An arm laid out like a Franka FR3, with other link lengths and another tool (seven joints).
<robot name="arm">
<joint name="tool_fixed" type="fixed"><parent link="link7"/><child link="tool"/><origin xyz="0.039 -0.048 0.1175" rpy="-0.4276 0 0.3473"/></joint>
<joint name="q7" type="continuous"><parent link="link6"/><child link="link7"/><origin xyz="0.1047 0 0" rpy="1.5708 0 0"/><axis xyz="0 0 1"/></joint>
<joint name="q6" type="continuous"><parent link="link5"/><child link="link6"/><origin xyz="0 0 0" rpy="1.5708 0 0"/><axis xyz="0 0 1"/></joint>
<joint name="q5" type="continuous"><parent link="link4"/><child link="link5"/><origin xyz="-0.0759 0.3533 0" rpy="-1.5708 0 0"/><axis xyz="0 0 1"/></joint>
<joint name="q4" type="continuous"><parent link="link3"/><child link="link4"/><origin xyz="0.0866 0 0" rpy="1.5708 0 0"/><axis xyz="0 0 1"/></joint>
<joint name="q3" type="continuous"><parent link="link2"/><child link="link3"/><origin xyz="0 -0.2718 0" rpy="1.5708 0 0"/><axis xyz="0 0 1"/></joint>
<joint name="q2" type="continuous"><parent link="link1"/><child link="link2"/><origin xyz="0 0 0" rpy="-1.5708 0 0"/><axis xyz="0 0 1"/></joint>
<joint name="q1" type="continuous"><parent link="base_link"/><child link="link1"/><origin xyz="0 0 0.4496" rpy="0 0 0"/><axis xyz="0 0 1"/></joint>
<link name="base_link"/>
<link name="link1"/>
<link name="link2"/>
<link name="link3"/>
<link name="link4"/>
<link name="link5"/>
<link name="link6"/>
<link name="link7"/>
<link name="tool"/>
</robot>
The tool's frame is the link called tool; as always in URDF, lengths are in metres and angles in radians. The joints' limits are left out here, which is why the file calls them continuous.
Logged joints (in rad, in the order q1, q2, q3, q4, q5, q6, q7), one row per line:
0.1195, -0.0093, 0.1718, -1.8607, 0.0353, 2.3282, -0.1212
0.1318, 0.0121, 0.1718, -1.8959, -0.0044, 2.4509, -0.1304
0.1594, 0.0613, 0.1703, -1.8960, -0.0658, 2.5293, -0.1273
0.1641, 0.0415, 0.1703, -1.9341, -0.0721, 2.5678, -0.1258
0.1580, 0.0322, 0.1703, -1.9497, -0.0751, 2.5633, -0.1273
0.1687, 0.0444, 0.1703, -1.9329, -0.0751, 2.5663, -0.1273
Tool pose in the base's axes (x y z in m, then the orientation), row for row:
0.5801, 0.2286, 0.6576, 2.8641, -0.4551, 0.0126
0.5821, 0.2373, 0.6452, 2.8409, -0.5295, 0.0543
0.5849, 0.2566, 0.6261, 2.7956, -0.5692, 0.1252
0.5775, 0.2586, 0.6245, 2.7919, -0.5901, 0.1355
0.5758, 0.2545, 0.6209, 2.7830, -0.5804, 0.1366
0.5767, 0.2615, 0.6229, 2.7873, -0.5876, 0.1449
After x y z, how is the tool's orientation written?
As angles about the fixed x, y, z axes (roll, pitch, yaw), in radians.
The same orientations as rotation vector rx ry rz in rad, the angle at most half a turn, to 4 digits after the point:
2.7986, -0.0729, 0.6504
2.7630, -0.0384, 0.7596
2.7233, 0.0314, 0.8239
2.7156, 0.0383, 0.8548
2.7105, 0.0386, 0.8399
2.7140, 0.0498, 0.8530

